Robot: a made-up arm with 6 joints. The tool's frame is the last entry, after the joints. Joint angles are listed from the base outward.
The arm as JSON. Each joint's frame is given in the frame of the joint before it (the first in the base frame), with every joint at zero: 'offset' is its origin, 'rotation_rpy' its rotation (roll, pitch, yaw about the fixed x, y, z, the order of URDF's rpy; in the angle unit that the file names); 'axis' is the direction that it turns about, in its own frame. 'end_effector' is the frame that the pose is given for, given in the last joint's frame.
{
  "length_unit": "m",
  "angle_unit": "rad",
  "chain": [
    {
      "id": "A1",
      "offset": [
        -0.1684,
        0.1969,
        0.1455
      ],
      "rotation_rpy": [
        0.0,
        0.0,
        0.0
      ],
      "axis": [
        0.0,
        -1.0,
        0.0
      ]
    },
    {
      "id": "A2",
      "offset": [
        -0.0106,
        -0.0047,
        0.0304
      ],
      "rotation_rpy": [
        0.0,
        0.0,
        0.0
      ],
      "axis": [
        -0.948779,
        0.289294,
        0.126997
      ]
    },
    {
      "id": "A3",
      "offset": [
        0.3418,
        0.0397,
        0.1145
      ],
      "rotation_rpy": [
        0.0,
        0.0,
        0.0
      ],
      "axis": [
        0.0,
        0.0,
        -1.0
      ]
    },
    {
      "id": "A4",
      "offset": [
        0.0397,
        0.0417,
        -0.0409
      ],
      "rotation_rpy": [
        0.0,
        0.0,
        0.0
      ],
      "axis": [
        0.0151,
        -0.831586,
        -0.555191
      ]
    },
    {
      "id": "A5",
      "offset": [
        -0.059,
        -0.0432,
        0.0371
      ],
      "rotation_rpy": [
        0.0,
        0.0,
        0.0
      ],
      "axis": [
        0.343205,
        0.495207,
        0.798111
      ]
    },
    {
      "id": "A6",
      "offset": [
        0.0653,
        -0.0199,
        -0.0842
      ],
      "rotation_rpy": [
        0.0,
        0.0,
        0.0
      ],
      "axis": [
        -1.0,
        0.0,
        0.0
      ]
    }
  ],
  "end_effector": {
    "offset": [
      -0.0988,
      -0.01,
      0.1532
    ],
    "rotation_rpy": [
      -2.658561,
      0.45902,
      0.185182
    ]
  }
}
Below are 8 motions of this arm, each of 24 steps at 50 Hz.
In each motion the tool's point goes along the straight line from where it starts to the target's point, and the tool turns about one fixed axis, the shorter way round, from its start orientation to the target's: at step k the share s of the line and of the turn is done. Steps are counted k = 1, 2, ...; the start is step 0. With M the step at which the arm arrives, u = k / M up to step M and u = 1 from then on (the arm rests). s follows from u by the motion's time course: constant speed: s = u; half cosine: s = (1 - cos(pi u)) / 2; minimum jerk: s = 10 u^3 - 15 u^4 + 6 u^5.
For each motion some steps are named. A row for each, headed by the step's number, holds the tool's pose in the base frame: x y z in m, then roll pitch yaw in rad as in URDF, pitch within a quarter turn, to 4 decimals.
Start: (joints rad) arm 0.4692 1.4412 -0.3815 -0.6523 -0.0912 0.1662
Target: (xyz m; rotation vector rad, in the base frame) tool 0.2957 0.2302 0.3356 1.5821 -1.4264 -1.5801
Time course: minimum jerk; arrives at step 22
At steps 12, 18, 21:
12: 0.2584 0.2834 0.2807 1.6257 0.4765 -1.5396
18: 0.2917 0.2359 0.3297 1.7886 0.4323 -1.7779
21: 0.2956 0.2303 0.3355 1.8085 0.4294 -1.8064

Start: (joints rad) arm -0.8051 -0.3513 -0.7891 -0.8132 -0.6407 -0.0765
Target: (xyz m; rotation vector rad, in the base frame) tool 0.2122 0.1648 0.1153 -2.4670 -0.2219 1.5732
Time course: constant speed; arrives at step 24
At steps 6, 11, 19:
6: 0.2611 0.1410 0.0945 -1.9291 0.8901 1.3048
11: 0.2476 0.1476 0.1003 -2.0660 0.9660 1.1300
19: 0.2258 0.1582 0.1095 -2.3634 1.0491 0.7735

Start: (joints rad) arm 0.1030 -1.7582 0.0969 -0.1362 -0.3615 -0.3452
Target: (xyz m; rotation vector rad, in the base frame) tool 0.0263 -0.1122 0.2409 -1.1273 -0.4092 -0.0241
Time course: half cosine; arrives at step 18
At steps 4, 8, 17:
4: -0.0099 -0.0910 0.1846 -0.7904 -0.2845 -0.1074
8: 0.0023 -0.0981 0.2035 -0.9169 -0.3142 -0.0083
17: 0.0260 -0.1120 0.2404 -1.1726 -0.3363 0.1952

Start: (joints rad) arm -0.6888 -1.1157 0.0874 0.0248 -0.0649 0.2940
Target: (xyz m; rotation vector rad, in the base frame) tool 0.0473 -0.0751 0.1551 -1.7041 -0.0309 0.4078
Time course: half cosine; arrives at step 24
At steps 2, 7, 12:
2: 0.1241 0.0008 0.1849 -1.8425 0.7991 0.0854
7: 0.1102 -0.0130 0.1795 -1.8010 0.7017 0.1307
12: 0.0864 -0.0365 0.1702 -1.7484 0.5332 0.1904

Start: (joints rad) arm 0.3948 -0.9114 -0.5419 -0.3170 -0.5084 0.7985
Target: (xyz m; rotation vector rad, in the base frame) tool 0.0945 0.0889 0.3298 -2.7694 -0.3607 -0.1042
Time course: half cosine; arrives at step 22
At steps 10, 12, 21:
10: 0.0103 0.0949 0.4034 -2.8810 -0.2576 0.1514
12: 0.0313 0.0934 0.3851 -2.8632 -0.2216 0.1725
21: 0.0937 0.0890 0.3305 -2.8063 -0.1171 0.2385

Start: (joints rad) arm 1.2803 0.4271 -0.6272 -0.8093 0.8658 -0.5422
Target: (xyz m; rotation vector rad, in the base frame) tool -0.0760 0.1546 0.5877 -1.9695 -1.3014 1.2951
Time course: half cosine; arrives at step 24
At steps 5, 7, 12, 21, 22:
5: -0.0604 0.2641 0.6149 -2.1735 1.1910 1.2821
7: -0.0620 0.2528 0.6121 -2.1520 1.1179 1.3129
12: -0.0673 0.2157 0.6029 -2.1203 0.8757 1.3764
21: -0.0753 0.1592 0.5889 -2.1157 0.5072 1.4355
22: -0.0757 0.1567 0.5882 -2.1161 0.4904 1.4378

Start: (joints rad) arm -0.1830 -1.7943 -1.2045 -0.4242 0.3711 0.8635
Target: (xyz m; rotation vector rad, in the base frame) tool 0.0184 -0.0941 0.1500 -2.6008 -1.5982 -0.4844
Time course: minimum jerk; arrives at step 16
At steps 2, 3, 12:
2: -0.0095 -0.1030 0.1655 2.8641 -0.7242 1.1221
3: -0.0086 -0.1027 0.1649 2.8700 -0.7099 1.1207
12: 0.0155 -0.0950 0.1516 3.0019 -0.3393 1.1174

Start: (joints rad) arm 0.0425 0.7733 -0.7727 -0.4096 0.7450 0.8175
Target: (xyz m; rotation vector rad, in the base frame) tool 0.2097 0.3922 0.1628 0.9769 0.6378 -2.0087
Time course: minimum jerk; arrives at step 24
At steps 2, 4, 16, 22, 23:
2: 0.1402 0.3581 0.2446 -1.0500 1.1600 -2.6773
4: 0.1424 0.3592 0.2421 -1.0149 1.1566 -2.6574
16: 0.1950 0.3850 0.1801 -0.3074 1.0046 -2.3320
22: 0.2093 0.3920 0.1632 -0.1629 0.9500 -2.2943
23: 0.2097 0.3922 0.1629 -0.1599 0.9488 -2.2937

